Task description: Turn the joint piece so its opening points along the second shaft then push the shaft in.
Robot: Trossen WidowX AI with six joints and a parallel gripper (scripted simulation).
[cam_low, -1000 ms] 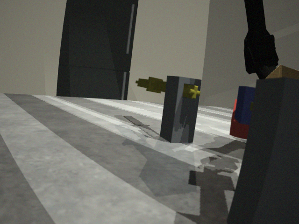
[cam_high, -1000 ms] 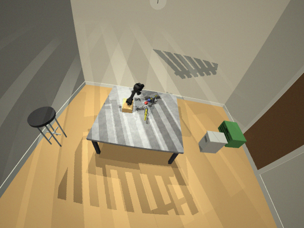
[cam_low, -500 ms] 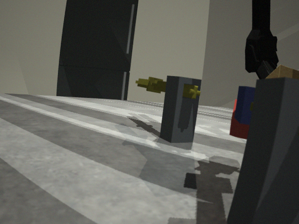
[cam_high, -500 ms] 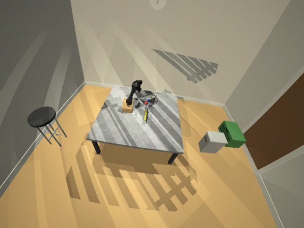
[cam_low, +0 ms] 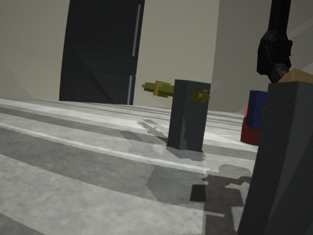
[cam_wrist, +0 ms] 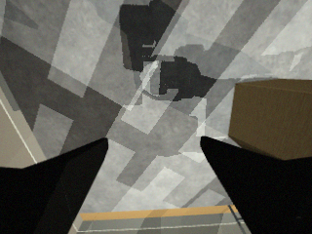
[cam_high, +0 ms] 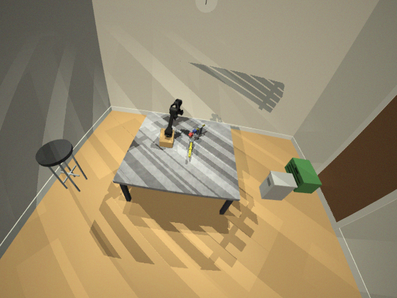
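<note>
My gripper tip is now 21 cm short of the red square joint piece, 15 cm to the left of it and 13 cm above it.
</note>
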